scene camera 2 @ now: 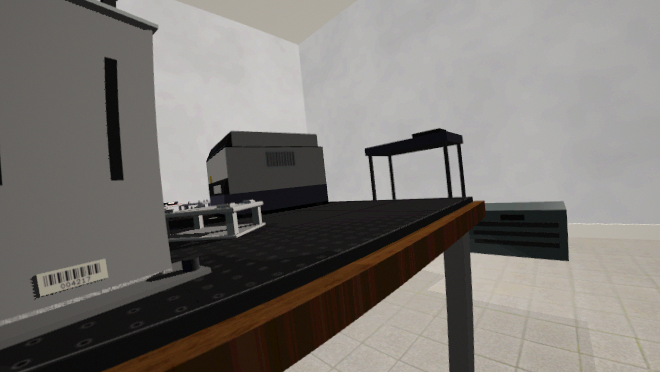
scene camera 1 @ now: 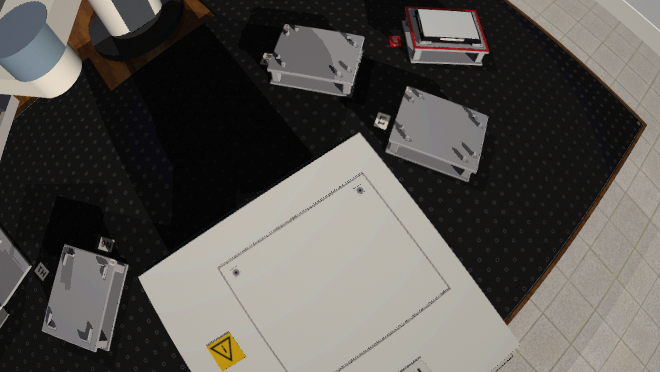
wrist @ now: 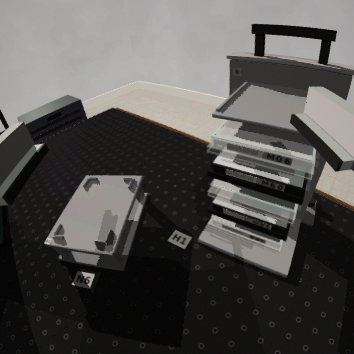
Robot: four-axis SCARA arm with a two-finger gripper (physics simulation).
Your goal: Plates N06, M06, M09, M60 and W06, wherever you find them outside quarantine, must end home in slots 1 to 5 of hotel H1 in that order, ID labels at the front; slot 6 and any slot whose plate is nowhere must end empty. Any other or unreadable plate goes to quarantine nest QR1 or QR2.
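Frame: origin at the arm's base, x right, y down, z ahead, level; centimetres.
Seen in the pictures: gripper, fingertip midpoint: (wrist: 162, 114); arm's base, origin of the base link: (scene camera 1: 137, 21).
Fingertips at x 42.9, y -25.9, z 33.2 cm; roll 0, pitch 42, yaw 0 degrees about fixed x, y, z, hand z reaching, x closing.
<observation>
Offsets run from my fingertips to a thing's top centre. "pt": to the spot under its first point.
In the wrist view, hotel H1 @(pt dx +8.4, dy +24.1, dz -3.1 cm) (wrist: 245, 260) stands at right. From the top down it has a bare shelf @(dx +13.4, dy +3.2, dz -0.9 cm) (wrist: 265, 104), clear-sided plate M06 @(dx +12.4, dy +4.4, dz -1.1 cm) (wrist: 278, 159) and black plate M60 @(dx +12.4, dy +7.0, dz -1.1 cm) (wrist: 272, 185). Below is a clear tray or lid @(dx +12.4, dy +9.6, dz -1.1 cm) (wrist: 255, 200), a black plate @(dx +12.4, dy +12.2, dz -1.1 cm) (wrist: 256, 222) and a clear plate @(dx +12.4, dy +14.9, dz -1.1 cm) (wrist: 257, 239); these lowest two labels are too blurred to read. My gripper (wrist: 162, 114) is open and empty, fingers at the view's two sides, the right one in front of part of the hotel. A black plate with a white lid @(dx -89.5, dy +18.2, dz +23.5 cm) (scene camera 1: 447, 24) sits on the red-rimmed quarantine nest @(dx -89.5, dy +19.0, dz +23.5 cm) (scene camera 1: 450, 49).
Nest N6 @(dx -2.0, dy +19.0, dz +19.0 cm) (scene camera 1: 82, 295) (wrist: 100, 215) stands beside the hotel, bare on top. Bare nests RG @(dx -64.2, dy +18.6, dz +11.3 cm) (scene camera 1: 315, 55) and L1 @(dx -69.8, dy +18.6, dz +38.2 cm) (scene camera 1: 442, 132) stand beyond a big white instrument @(dx -33.1, dy -0.6, dz +49.0 cm) (scene camera 1: 325, 280). The arm's blue-grey cylinder (scene camera 1: 30, 45) is upper left. A tall grey housing @(pt dx +21.6, dy +13.0, dz +1.1 cm) (scene camera 2: 60, 150) stands near the table edge (scene camera 2: 350, 280).
</observation>
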